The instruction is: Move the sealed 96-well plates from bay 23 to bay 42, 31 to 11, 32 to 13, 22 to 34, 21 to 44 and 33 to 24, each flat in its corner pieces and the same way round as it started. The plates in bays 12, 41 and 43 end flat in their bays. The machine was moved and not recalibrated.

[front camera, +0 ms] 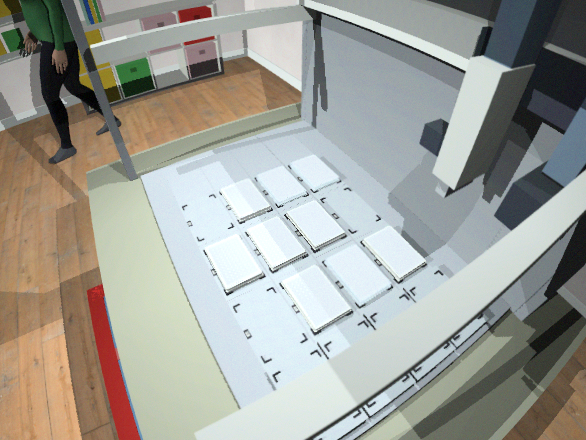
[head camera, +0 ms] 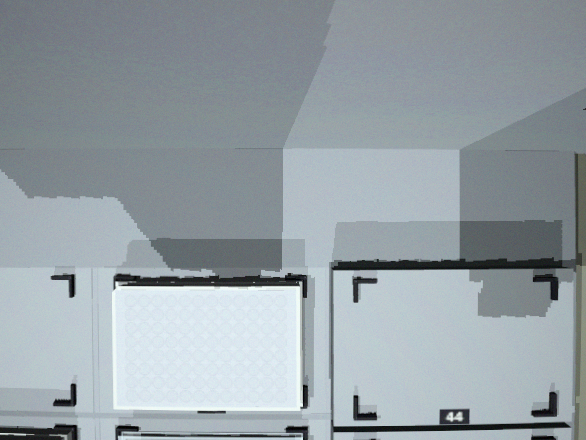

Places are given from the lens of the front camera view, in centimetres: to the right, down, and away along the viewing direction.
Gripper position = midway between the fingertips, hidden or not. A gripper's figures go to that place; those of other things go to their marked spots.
my gripper (front camera: 497, 262): 36, 8, 51
sealed plate (front camera: 318, 301): 5, 16, 62
sealed plate (front camera: 277, 245): -3, 6, 72
bay 42 (front camera: 354, 213): 15, -2, 81
bay 13 (front camera: 276, 333): -3, 21, 59
The marked spots on the bay 13 and the bay 42 are 36 cm apart.
